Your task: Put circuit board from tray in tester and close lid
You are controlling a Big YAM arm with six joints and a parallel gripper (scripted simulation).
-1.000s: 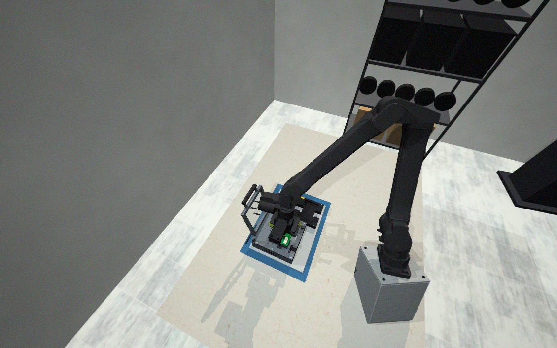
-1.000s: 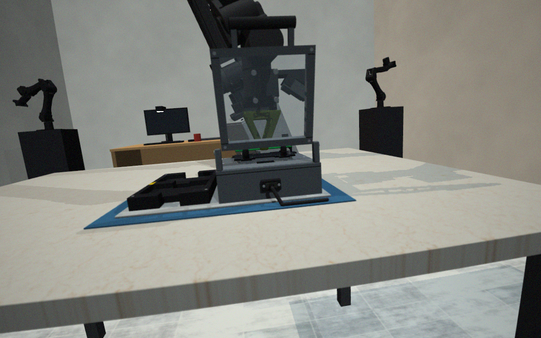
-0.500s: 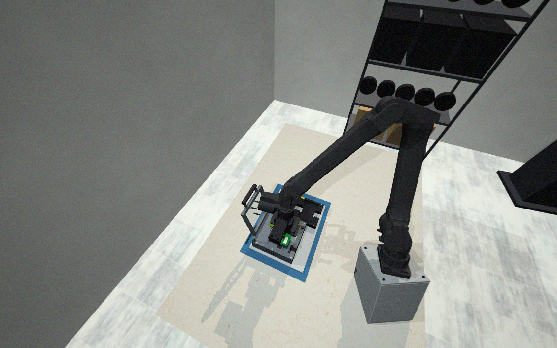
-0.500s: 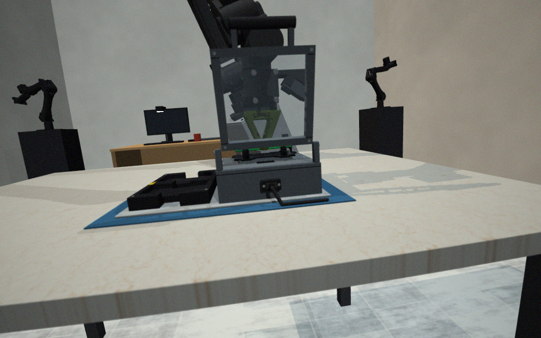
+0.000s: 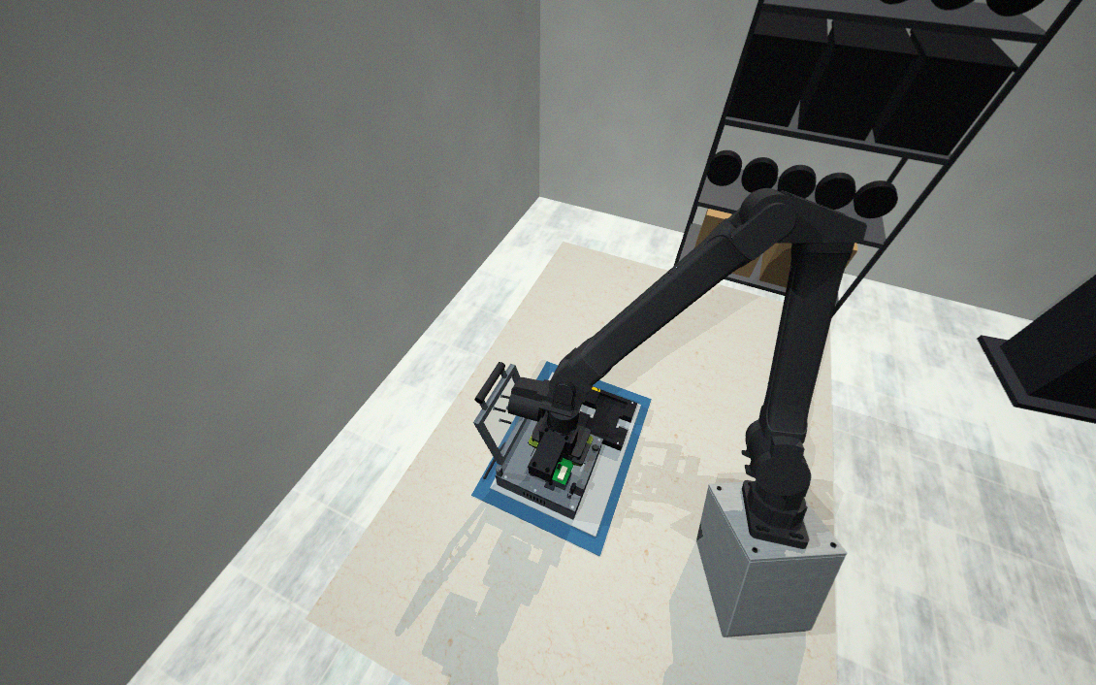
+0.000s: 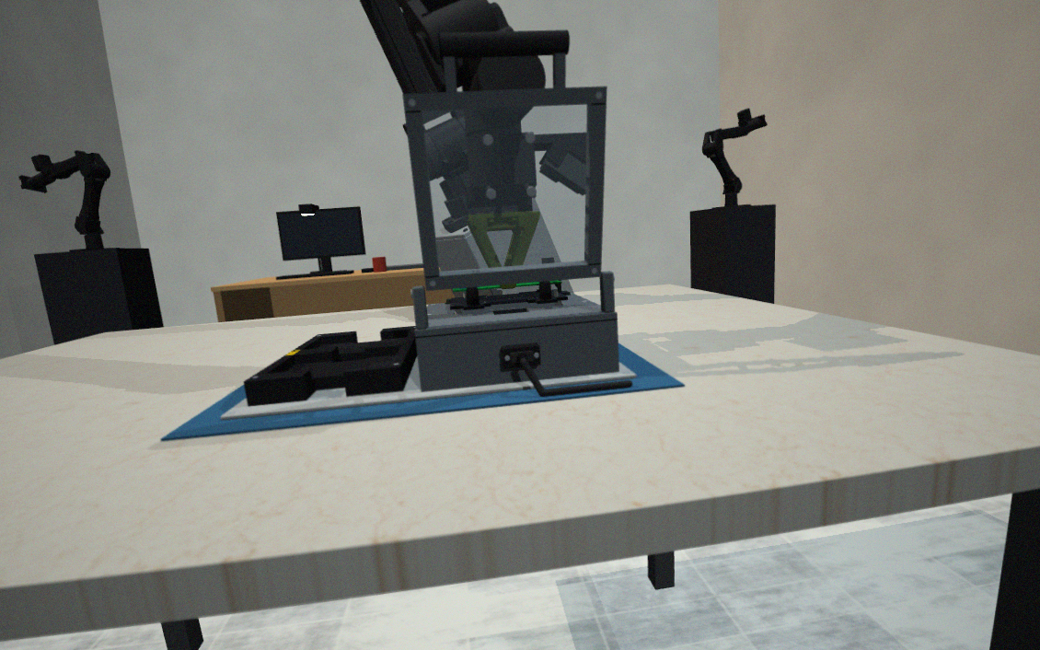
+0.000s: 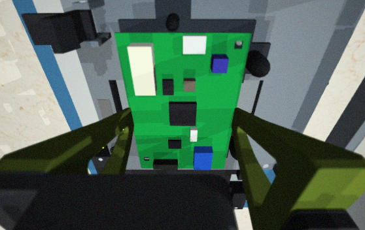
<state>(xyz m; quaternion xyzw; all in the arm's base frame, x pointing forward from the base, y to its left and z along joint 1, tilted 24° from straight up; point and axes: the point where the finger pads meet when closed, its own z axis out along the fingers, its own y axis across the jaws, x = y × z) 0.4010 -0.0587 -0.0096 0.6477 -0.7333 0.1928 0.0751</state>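
My gripper is now right at the green circuit board. From my hand the other things lie so: latch hook (5 cm behind, 7 cm to the left); then dark plate (1 cm ahead, 2 cm below); then clear lid (12 cm ahead, 2 cm to the right, 9 cm above).
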